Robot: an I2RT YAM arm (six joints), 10 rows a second.
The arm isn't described. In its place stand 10 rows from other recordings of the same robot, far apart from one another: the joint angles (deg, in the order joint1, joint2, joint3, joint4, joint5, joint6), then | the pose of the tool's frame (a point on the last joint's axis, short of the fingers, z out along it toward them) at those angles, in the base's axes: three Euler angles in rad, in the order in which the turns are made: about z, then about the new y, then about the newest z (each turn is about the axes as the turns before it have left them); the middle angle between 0 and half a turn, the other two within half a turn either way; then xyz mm.
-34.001 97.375 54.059 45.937 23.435 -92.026 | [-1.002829 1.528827 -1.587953 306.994 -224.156 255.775]
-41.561 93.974 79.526 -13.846 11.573 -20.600 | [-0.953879 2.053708 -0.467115 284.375 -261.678 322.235]
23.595 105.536 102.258 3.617 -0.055 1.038 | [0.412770 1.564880 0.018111 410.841 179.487 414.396]
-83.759 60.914 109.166 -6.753 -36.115 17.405 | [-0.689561 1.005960 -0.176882 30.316 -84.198 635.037]
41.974 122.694 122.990 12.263 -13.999 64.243 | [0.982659 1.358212 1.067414 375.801 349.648 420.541]
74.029 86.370 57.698 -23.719 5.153 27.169 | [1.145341 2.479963 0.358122 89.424 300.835 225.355]
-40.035 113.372 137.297 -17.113 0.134 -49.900 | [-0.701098 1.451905 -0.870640 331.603 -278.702 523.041]
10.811 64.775 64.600 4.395 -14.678 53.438 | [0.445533 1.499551 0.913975 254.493 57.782 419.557]
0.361 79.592 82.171 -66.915 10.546 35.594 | [-0.399680 2.659710 0.257291 261.600 -4.867 345.875]
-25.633 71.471 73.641 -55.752 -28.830 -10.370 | [0.300247 2.353173 0.397930 224.801 -88.825 348.405]
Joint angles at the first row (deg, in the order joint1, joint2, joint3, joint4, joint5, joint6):
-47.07, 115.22, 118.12, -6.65, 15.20, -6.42
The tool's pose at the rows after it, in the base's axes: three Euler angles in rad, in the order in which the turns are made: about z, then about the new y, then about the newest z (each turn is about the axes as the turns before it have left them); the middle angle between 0 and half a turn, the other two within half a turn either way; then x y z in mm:
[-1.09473 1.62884 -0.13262 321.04 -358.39 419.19]
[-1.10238 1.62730 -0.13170 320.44 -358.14 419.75]
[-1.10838 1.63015 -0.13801 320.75 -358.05 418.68]
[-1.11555 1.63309 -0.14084 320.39 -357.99 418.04]
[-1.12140 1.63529 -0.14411 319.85 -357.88 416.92]
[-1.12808 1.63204 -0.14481 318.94 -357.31 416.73]
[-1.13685 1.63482 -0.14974 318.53 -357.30 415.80]
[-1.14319 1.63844 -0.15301 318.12 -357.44 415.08]
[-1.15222 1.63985 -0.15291 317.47 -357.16 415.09]
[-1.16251 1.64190 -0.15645 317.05 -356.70 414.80]
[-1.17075 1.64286 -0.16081 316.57 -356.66 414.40]
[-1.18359 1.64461 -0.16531 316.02 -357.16 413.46]
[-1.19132 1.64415 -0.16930 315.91 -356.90 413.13]
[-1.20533 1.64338 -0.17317 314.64 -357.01 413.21]
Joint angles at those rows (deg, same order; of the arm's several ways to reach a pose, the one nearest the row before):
-47.00, 114.99, 118.03, -6.50, 15.70, -6.66
-47.00, 114.87, 117.96, -6.46, 16.13, -6.61
-46.94, 114.87, 117.78, -6.46, 16.54, -6.90
-46.93, 114.80, 117.60, -6.53, 16.95, -6.98
-46.95, 114.62, 117.14, -6.39, 17.26, -7.11
-46.96, 114.31, 116.56, -5.93, 17.64, -7.18
-46.96, 114.21, 116.28, -5.92, 18.14, -7.38
-46.98, 114.17, 116.14, -6.06, 18.48, -7.47
-46.98, 114.04, 116.00, -6.14, 18.99, -7.40
-46.93, 113.90, 115.80, -6.22, 19.62, -7.51
-46.94, 113.82, 115.61, -6.19, 20.09, -7.70
-46.98, 113.81, 115.43, -6.14, 20.78, -7.86
-46.93, 113.74, 115.24, -6.01, 21.26, -8.06
-47.00, 113.57, 115.01, -5.92, 22.00, -8.24

